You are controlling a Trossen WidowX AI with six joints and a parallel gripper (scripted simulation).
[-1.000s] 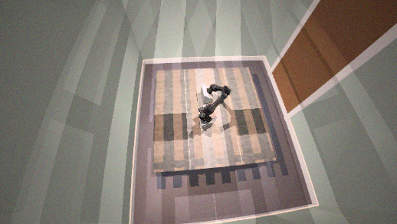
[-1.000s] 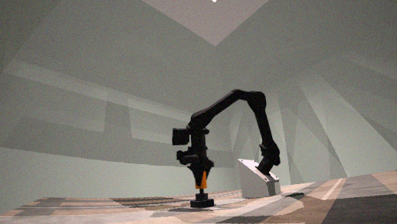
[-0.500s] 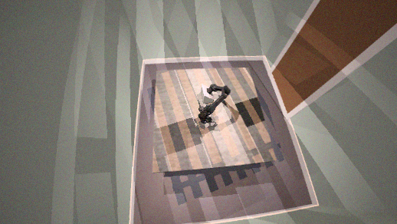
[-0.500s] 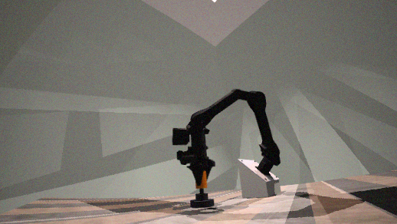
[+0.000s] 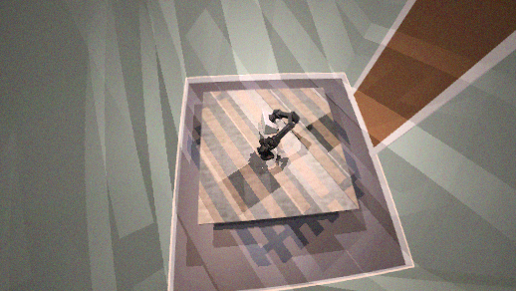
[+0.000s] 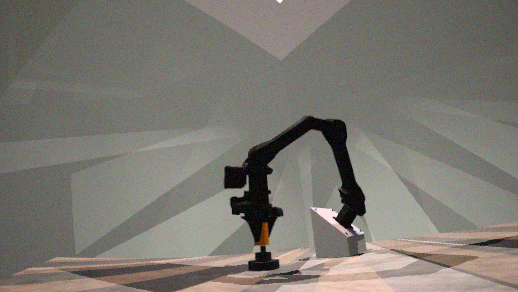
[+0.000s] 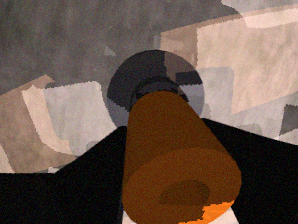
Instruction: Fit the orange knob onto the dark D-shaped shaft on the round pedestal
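Now: gripper tip 2 cm below the orange knob. Also, from my gripper tip: dark round pedestal: 4 cm below.
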